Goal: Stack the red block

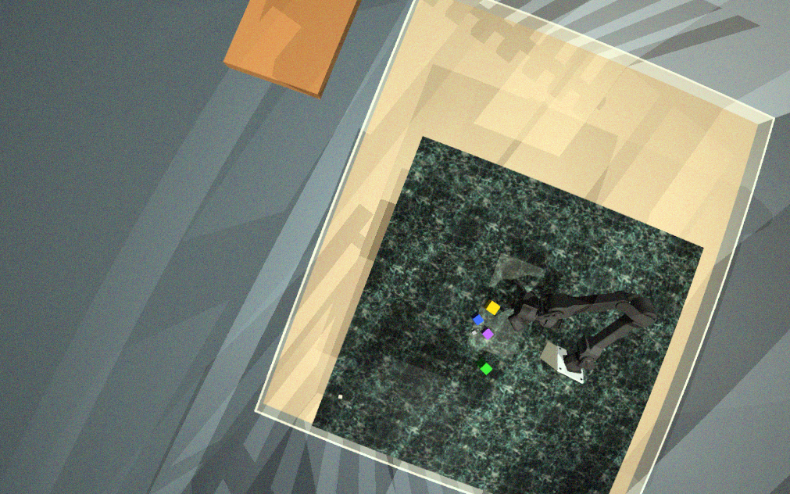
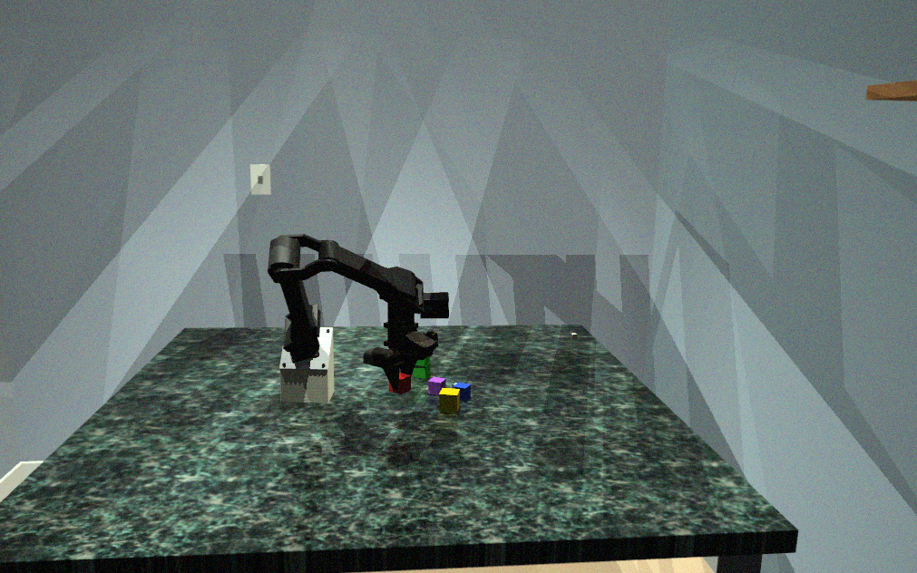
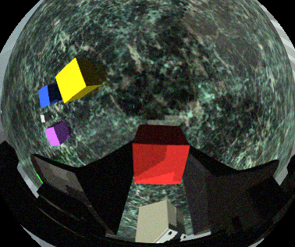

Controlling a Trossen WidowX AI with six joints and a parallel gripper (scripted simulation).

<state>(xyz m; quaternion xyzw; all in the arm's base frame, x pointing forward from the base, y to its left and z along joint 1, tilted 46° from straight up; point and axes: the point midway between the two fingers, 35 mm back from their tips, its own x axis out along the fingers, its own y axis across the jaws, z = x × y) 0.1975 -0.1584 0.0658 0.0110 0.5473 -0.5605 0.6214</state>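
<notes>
Now: the purple block 14 cm to the left of my gripper tip, 11 cm ahead of it and 5 cm below it. Round my gripper tip: yellow block: 12 cm ahead, 5 cm below, 3 cm to the left; blue block: 16 cm ahead, 9 cm to the left, 5 cm below; red block: 1 cm above.
</notes>
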